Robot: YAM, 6 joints.
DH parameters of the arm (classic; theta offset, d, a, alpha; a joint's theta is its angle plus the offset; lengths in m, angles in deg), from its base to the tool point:
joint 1: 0 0.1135 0.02 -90
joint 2: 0 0 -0.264 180
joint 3: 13.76 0 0.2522 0
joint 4: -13.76 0 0.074 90
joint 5: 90 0 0 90
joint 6: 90 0.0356 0 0
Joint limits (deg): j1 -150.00..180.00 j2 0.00..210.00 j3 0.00..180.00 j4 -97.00..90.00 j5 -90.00..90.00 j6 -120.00..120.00
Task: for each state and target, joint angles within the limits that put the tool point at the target. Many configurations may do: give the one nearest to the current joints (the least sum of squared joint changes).
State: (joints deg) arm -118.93 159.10 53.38 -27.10 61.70 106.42
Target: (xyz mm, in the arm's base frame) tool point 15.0 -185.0 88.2
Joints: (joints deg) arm -75.53 106.26 37.28 -58.50 62.93 106.42
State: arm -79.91 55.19 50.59 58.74 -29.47 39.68
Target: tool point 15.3 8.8 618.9
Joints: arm -79.92 49.99 88.10 58.40 -27.80 39.68
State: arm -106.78 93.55 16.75 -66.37 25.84 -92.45
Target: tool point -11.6 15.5 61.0
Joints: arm -112.57 109.71 0.00 -41.87 27.91 -92.45
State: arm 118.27 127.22 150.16 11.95 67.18 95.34
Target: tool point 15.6 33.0 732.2
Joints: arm 100.22 91.29 166.70 14.53 36.56 95.34
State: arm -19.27 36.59 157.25 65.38 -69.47 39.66
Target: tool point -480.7 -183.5 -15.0
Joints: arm 24.58 1.76 180.00 76.54 -68.16 39.66
